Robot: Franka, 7 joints.
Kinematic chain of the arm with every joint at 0, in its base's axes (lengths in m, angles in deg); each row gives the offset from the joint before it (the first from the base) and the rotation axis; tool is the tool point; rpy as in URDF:
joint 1: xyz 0 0 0.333 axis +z
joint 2: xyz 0 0 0 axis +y
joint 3: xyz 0 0 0.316 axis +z
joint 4: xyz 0.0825 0 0 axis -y
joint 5: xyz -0.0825 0 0.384 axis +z
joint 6: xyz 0 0 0 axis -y
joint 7: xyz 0.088 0 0 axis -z
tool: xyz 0 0 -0.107 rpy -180 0 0
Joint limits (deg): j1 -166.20..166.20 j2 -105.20..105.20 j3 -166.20..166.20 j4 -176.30..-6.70 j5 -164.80..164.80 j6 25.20..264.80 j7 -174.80..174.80
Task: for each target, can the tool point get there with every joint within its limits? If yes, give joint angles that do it. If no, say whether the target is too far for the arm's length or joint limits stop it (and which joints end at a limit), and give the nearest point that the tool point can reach.
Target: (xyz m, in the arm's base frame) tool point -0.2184 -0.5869 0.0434
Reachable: yes | joints -135.41 64.22 28.85 -106.19 6.23 201.58 -113.60
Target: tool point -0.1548 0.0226 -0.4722
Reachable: no: joint limits stop it (at a limit: joint 1, joint 2) | nearest point -0.1777 0.0308 -0.3505 | short by 0.124 m
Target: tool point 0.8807 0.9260 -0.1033
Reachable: no: too far | nearest point 0.5595 0.5883 0.0558 | short by 0.492 m
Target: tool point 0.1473 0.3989 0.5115
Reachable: yes | joints -17.20 8.07 74.62 -114.52 -121.64 243.38 49.22
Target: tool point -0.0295 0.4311 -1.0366
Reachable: no: too far | nearest point -0.0238 0.3475 -0.3568 | short by 0.685 m
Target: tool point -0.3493 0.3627 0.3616
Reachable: yes | joints -131.57 -11.53 -102.49 -130.71 72.34 105.29 69.68
